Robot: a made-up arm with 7 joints. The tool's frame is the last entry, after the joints. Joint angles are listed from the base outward. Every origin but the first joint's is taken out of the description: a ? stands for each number. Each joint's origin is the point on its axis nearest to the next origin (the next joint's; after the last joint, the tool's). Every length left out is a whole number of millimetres.
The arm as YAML. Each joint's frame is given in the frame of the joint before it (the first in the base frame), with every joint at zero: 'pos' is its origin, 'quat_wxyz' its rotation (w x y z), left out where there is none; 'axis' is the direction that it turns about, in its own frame. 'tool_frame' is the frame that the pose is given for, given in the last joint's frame.
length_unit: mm
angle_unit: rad
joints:
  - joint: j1
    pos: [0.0, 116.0, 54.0]
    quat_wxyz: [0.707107, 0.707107, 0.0, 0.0]
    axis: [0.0, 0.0, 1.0]
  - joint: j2
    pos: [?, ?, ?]
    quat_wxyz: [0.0, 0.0, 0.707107, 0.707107]
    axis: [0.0, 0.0, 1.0]
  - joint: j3
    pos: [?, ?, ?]
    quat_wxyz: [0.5, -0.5, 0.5, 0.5]
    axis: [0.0, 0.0, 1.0]
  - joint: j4
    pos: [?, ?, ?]
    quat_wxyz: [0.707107, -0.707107, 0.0, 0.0]
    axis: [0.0, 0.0, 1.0]
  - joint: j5
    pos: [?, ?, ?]
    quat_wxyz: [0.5, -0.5, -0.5, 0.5]
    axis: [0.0, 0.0, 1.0]
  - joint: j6
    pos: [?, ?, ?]
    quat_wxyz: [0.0, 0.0, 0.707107, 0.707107]
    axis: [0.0, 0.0, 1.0]
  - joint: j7
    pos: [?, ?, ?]
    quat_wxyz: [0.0, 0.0, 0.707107, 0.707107]
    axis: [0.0, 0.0, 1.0]
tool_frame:
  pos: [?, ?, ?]
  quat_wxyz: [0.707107, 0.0, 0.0, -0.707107]
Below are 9 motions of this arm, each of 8 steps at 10 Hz.
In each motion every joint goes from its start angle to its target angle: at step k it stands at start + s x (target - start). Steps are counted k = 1, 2, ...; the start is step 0. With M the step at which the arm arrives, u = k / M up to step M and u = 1 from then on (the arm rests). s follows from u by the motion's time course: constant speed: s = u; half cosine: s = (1 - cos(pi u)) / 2; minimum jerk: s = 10 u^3 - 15 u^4 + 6 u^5.
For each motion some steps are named. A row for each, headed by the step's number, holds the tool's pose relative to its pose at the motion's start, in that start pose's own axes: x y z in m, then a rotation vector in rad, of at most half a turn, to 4 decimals.
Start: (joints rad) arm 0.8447 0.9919 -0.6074 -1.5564 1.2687 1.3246 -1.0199
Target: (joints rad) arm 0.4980 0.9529 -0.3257 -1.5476 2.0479 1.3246 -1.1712
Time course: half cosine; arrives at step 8
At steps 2, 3, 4, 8:
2: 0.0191 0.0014 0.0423 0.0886 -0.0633 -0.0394
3: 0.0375 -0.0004 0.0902 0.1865 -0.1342 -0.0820
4: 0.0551 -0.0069 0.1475 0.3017 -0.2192 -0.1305
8: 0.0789 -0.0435 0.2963 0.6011 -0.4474 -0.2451

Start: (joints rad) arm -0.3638 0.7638 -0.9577 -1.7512 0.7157 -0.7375 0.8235
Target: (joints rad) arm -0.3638 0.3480 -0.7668 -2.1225 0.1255 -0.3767 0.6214
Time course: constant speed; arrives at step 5
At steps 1, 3, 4, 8:
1: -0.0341 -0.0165 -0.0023 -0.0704 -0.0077 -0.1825
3: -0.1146 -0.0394 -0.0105 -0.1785 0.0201 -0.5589
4: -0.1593 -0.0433 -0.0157 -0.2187 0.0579 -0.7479
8: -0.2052 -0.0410 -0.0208 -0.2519 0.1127 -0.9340

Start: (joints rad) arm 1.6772 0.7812 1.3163 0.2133 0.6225 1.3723 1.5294
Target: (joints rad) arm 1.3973 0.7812 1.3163 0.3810 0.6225 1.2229 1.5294
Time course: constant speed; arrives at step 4
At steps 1, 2, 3, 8:
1: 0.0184 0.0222 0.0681 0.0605 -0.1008 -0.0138
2: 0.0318 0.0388 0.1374 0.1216 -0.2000 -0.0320
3: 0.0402 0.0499 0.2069 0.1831 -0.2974 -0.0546
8: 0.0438 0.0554 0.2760 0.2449 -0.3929 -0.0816

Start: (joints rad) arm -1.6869 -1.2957 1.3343 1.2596 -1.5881 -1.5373 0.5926
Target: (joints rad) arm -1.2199 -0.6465 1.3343 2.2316 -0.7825 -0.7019 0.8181
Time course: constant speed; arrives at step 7
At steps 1, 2, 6, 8:
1: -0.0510 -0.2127 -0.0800 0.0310 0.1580 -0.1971
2: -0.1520 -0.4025 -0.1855 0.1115 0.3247 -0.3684
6: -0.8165 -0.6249 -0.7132 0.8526 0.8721 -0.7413
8: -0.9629 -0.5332 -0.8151 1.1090 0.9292 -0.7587

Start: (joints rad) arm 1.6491 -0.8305 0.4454 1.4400 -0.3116 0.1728 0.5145
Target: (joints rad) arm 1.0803 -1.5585 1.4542 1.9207 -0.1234 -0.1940 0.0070
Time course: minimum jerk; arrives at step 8
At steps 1, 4, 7, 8:
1: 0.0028 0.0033 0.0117 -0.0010 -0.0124 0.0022
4: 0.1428 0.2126 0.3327 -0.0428 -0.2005 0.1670
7: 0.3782 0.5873 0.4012 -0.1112 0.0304 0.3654
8: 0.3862 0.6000 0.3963 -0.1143 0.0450 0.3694

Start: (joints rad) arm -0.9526 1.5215 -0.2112 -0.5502 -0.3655 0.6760 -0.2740
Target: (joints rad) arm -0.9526 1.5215 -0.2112 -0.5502 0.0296 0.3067 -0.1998
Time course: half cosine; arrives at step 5
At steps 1, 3, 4, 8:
1: 0.0086 0.0139 0.0059 0.0401 -0.0128 0.0369
3: 0.0483 0.1026 0.0472 0.2669 -0.0731 0.2685
4: 0.0591 0.1455 0.0692 0.3633 -0.0914 0.3798
8: 0.0620 0.1623 0.0781 0.3992 -0.0969 0.4235

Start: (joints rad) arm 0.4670 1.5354 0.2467 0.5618 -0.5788 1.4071 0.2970
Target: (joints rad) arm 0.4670 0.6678 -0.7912 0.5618 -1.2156 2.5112 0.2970
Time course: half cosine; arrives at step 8
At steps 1, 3, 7, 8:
1: -0.0340 0.0075 -0.0537 -0.0333 0.0867 -0.0010
3: -0.3777 0.0947 -0.3679 -0.2354 0.6959 0.0896
7: -1.4648 0.5011 -0.2362 -0.3505 1.7999 1.0942
8: -1.5130 0.5231 -0.1873 -0.3365 1.8286 1.1861

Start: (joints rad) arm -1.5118 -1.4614 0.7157 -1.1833 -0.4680 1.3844 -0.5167
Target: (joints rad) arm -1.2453 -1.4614 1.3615 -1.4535 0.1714 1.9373 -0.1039
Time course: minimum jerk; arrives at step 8
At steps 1, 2, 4, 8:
1: -0.0019 -0.0006 0.0010 -0.0083 -0.0041 0.0047
2: -0.0130 -0.0038 0.0056 -0.0555 -0.0255 0.0313
4: -0.0754 -0.0110 0.0110 -0.3059 -0.1000 0.1799
8: -0.1847 -0.0156 -0.0244 -0.6725 -0.1449 0.4417

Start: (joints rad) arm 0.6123 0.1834 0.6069 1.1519 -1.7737 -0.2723 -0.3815
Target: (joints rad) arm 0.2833 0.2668 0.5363 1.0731 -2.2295 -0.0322 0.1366
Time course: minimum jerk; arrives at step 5
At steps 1, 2, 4, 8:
1: -0.0088 -0.0216 0.0148 -0.0185 -0.0215 -0.0144
2: -0.0556 -0.1095 0.0760 -0.1105 -0.1060 -0.0804
4: -0.1929 -0.2674 0.1812 -0.3667 -0.2204 -0.2524
8: -0.2061 -0.2790 0.1877 -0.3910 -0.2243 -0.2696

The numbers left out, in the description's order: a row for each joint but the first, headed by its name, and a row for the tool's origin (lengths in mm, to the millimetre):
j2: -3.0 -372.0 0.0
j3: 76.0 244.0 0.0
j4: 95.0 113.0 0.0
j5: 61.0 -322.0 0.0
j6: -282.0 -54.0 0.0
j7: -5.0 125.0 0.0
tool: -22.0 -392.0 0.0

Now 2 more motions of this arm.
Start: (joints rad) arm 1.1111 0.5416 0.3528 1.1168 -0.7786 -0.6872 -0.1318
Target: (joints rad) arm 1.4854 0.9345 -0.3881 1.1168 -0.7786 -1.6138 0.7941
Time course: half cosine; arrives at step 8
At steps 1, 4, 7, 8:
1: 0.0043 0.0083 0.0014 0.0176 0.0082 0.0206
4: 0.0199 0.1556 0.0973 0.2058 -0.0122 0.2801
7: -0.0545 0.3959 0.2933 0.2929 -0.2175 0.6047
8: -0.0665 0.4198 0.3106 0.2940 -0.2403 0.6362

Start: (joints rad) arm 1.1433 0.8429 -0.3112 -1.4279 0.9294 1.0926 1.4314
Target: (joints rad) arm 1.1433 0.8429 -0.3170 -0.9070 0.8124 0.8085 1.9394
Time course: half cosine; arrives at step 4
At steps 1, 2, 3, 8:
1: 0.0190 0.0097 0.0214 -0.0057 -0.0889 0.0133
2: 0.0563 0.0328 0.0740 -0.0553 -0.3042 0.0489
3: 0.0829 0.0574 0.1212 -0.1559 -0.5120 0.0857
8: 0.0920 0.0684 0.1374 -0.2122 -0.5933 0.1001

